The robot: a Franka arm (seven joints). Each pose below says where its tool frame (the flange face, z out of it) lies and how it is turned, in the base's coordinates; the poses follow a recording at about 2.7 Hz.
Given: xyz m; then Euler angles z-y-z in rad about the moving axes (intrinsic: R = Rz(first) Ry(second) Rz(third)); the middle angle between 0 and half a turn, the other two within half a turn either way.
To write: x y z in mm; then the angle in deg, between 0 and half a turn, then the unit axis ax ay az. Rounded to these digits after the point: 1 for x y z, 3 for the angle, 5 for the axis.
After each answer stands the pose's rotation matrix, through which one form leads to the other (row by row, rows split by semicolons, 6 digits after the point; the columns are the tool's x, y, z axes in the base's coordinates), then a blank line. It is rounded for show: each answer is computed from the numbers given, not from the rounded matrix.
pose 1, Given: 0.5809, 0.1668, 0.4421, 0.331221, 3.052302, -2.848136
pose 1, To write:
580.9, 166.8, 442.1, 178.428, -0.99892, -0.01886, -0.04248
0.995681 0.038845 0.084325; 0.036515 -0.998912 0.028999; 0.085360 -0.025794 -0.996016

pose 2, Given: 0.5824, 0.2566, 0.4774, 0.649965, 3.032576, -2.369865
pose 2, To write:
582.4, 256.6, 477.4, 175.926, -0.99730, 0.06079, -0.04131
0.989209 -0.118166 0.086617; -0.124037 -0.990091 0.065842; 0.077978 -0.075875 -0.994064

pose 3, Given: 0.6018, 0.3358, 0.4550, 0.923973, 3.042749, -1.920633
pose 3, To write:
601.8, 335.8, 455.0, 175.026, -0.98872, 0.14791, -0.02363
0.955214 -0.289877 0.059472; -0.293975 -0.952563 0.078749; 0.033823 -0.092705 -0.995119

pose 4, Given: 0.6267, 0.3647, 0.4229, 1.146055, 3.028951, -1.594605
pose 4, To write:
626.7, 364.7, 422.9, 173.708, -0.97990, 0.19911, -0.01254
0.920635 -0.387666 0.046320; -0.390415 -0.914925 0.102416; 0.002676 -0.112372 -0.993663

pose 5, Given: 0.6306, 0.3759, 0.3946, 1.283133, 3.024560, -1.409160
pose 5, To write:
630.6, 375.9, 394.6, 173.308, -0.97487, 0.22276, -0.00369
0.901064 -0.432419 0.033128; -0.433279 -0.894278 0.111968; -0.018791 -0.115244 -0.993159

